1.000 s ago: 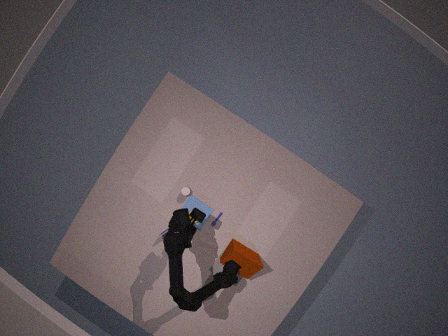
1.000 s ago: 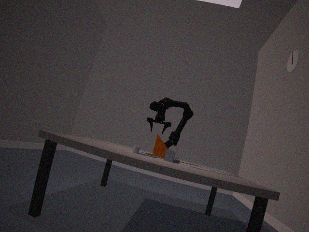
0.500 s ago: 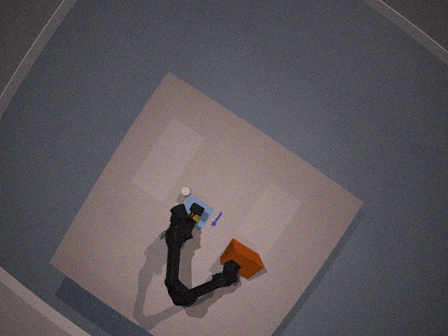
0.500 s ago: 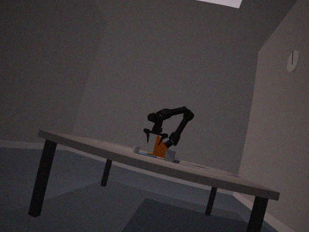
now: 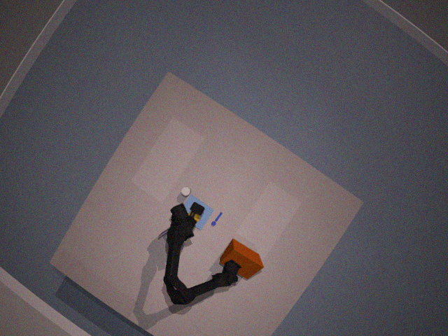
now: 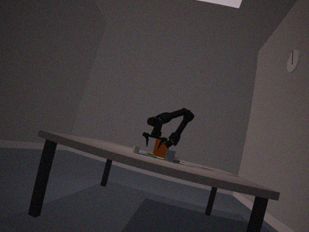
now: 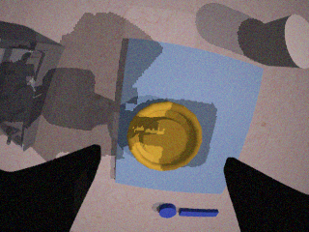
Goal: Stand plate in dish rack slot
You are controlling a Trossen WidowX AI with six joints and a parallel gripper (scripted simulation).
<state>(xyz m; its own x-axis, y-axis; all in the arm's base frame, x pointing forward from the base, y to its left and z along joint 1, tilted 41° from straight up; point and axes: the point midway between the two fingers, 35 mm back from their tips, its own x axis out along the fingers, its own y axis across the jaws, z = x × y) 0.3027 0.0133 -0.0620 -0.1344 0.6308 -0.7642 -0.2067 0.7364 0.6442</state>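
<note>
Right now the yellow plate is 40 mm below my gripper tip. Also, from my gripper tip: blue spoon: 110 mm behind, 70 mm to the right, 60 mm below; grey wire dish rack: 10 mm behind, 170 mm to the left, 40 mm below; white cup: 120 mm ahead, 80 mm to the right, 40 mm below.
</note>
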